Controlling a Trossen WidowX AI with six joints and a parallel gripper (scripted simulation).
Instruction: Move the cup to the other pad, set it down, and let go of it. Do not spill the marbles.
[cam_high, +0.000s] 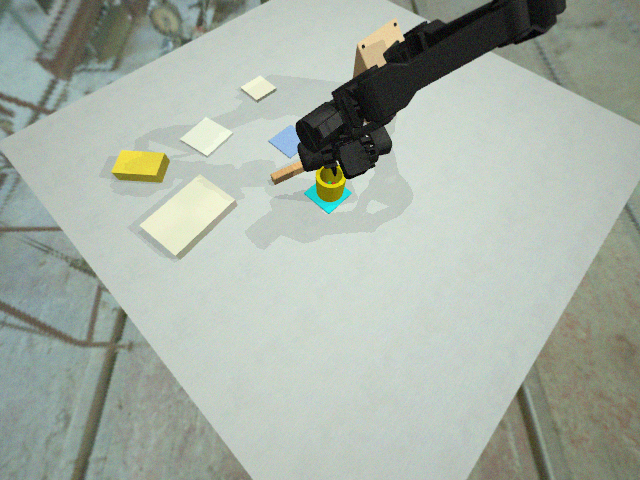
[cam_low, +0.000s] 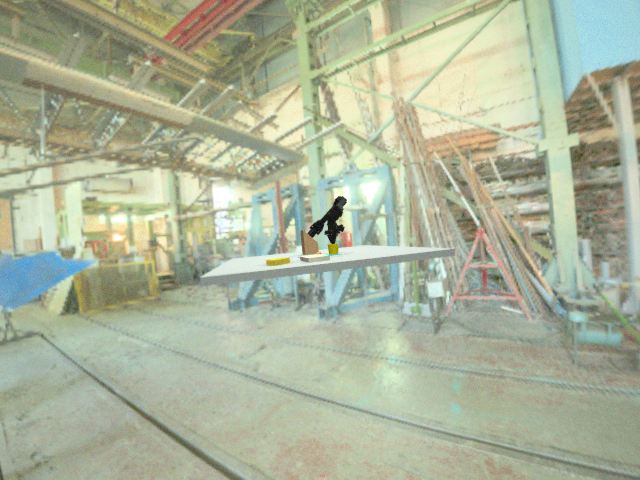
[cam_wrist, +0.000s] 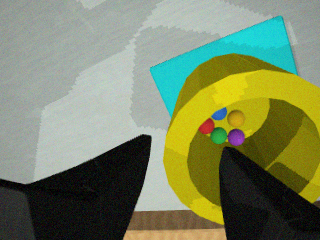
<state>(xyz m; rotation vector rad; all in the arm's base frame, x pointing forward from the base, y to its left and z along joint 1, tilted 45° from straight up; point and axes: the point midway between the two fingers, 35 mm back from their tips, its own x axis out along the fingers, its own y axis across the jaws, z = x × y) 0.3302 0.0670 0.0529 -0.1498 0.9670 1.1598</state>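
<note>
Now: gripper tip 2 cm short of the yellow cup, 1 cm to the left of it and 3 cm above it. Round my gripper tip: wooden bar 1 cm behind, 11 cm to the right, 6 cm below; large cream slab 29 cm ahead, 22 cm to the right, 5 cm below; cyan pad 3 cm ahead, 1 cm to the right, 7 cm below.
</note>
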